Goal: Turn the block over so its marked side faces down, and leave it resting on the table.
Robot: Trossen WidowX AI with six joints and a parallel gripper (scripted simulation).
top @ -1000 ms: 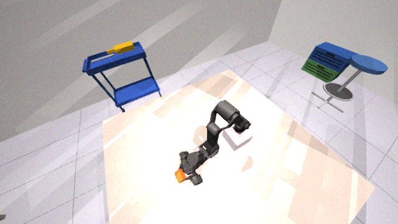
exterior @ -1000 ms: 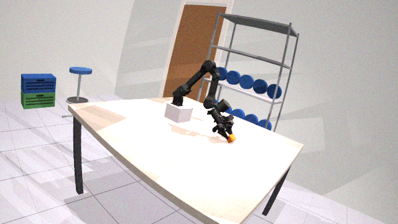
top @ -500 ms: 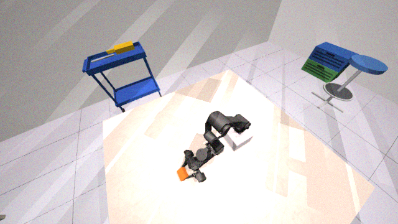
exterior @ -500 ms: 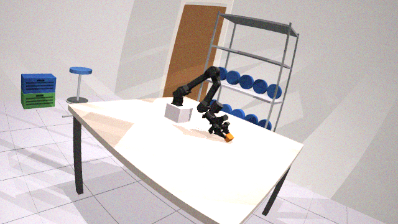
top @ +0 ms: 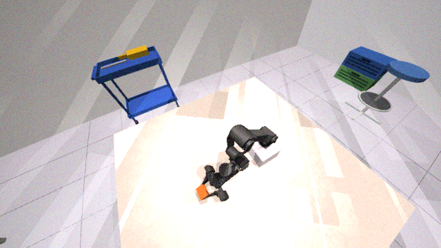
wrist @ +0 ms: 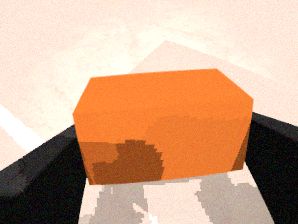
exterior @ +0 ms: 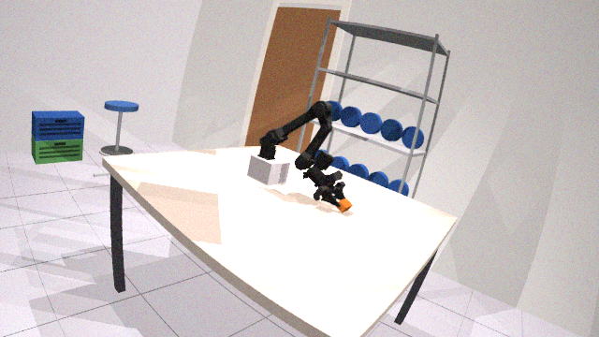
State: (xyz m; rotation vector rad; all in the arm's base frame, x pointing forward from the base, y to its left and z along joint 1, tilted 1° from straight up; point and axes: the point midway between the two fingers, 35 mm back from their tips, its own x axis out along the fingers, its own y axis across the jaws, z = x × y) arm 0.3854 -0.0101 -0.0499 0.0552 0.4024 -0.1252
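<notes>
My gripper tip is 10 mm above the orange block.
</notes>
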